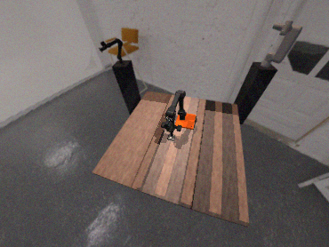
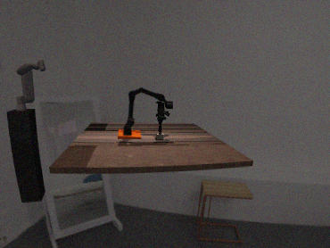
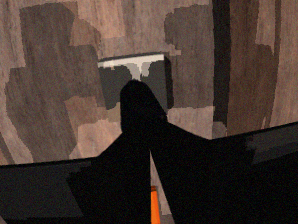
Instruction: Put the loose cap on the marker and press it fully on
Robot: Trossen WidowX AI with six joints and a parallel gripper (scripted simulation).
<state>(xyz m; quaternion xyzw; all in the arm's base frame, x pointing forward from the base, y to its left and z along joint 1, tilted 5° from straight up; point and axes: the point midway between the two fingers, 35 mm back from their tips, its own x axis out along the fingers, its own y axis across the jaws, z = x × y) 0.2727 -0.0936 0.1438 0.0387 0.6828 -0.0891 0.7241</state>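
Now: gripper tip 3 cm above the dark cap. From my gripper tip the other things lie so: holder block 9 cm below.
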